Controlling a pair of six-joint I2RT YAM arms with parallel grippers.
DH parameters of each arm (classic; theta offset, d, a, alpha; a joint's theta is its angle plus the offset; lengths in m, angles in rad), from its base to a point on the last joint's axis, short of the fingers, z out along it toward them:
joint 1: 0 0.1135 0.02 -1.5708
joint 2: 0 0 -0.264 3.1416
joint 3: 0.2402 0 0.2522 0
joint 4: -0.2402 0 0.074 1.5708
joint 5: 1.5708 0 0 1.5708
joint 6: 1.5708 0.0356 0 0
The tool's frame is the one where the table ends.
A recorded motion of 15 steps. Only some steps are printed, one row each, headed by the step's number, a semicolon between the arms.
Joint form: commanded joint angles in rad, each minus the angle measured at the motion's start. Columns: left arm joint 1, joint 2, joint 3, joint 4, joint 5, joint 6; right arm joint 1, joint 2, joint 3, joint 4, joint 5, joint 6.
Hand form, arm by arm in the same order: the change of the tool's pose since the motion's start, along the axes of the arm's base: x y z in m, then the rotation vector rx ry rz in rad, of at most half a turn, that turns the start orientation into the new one. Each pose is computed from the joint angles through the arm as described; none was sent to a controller.
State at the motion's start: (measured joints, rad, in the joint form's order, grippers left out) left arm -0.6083 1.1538 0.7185 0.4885 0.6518 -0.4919; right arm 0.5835 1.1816 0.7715 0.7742 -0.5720 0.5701
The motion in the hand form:
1: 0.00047 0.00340 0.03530 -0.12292 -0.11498 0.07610; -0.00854 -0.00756 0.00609 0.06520 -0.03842 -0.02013
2: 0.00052 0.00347 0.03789 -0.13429 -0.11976 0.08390; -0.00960 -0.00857 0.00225 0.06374 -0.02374 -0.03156
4: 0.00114 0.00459 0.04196 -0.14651 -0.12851 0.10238; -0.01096 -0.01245 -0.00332 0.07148 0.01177 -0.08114
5: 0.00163 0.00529 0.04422 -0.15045 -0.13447 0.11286; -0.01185 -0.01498 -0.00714 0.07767 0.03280 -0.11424
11: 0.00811 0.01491 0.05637 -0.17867 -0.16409 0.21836; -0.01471 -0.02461 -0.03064 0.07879 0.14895 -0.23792
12: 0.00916 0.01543 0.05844 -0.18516 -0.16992 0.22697; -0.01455 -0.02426 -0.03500 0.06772 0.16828 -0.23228
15: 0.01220 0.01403 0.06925 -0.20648 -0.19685 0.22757; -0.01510 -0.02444 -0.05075 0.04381 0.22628 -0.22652
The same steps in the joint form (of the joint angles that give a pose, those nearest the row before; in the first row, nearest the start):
1: 0.0031 -0.0140 0.0585 0.1093 -0.0773 -0.0300; -0.0029 -0.0360 -0.0291 0.0759 0.0290 0.0281
2: 0.0023 -0.0139 0.0633 0.1182 -0.0869 -0.0356; -0.0023 -0.0438 -0.0447 0.0715 0.0426 0.0301
4: 0.0053 -0.0155 0.0722 0.1230 -0.1032 -0.0379; -0.0057 -0.0641 -0.0711 0.0553 0.0949 0.0378
5: 0.0076 -0.0163 0.0783 0.1220 -0.1113 -0.0360; -0.0078 -0.0765 -0.0890 0.0484 0.1297 0.0426
11: 0.0437 -0.0219 0.1078 0.1226 -0.1820 -0.0304; -0.0175 -0.1218 -0.1737 0.0005 0.2568 0.0723
12: 0.0468 -0.0190 0.1140 0.1280 -0.1880 -0.0312; -0.0174 -0.1204 -0.1825 -0.0087 0.2513 0.0784
15: 0.0485 -0.0015 0.1532 0.1405 -0.1879 -0.0312; -0.0174 -0.1170 -0.2230 -0.0175 0.2472 0.0997

